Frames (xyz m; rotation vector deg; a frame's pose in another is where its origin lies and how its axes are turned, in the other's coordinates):
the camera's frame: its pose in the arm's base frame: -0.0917 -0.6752 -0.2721 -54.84 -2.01 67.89
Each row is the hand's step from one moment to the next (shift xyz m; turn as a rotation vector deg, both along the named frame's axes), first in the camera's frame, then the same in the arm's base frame.
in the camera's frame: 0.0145 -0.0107 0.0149 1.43 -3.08 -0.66
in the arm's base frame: 0.0070 0.0200 0.0098 3.28 0.58 0.94
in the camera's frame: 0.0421 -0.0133 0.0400 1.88 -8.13 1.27
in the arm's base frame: 0.0084 0.0571 0.0149 6.38 1.87 5.20
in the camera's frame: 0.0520 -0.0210 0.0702 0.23 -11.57 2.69
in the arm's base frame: 0.0037 0.0830 0.0343 7.61 1.27 9.03
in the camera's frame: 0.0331 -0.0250 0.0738 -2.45 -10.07 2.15
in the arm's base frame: -0.0030 0.0700 0.0475 5.60 -1.10 8.92
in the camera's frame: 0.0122 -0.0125 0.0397 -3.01 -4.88 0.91
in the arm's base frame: -0.0047 0.0333 0.0274 2.01 -2.06 5.04
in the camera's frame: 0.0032 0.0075 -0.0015 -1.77 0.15 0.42
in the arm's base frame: -0.0036 0.0020 -0.0072 -1.07 -1.14 0.95
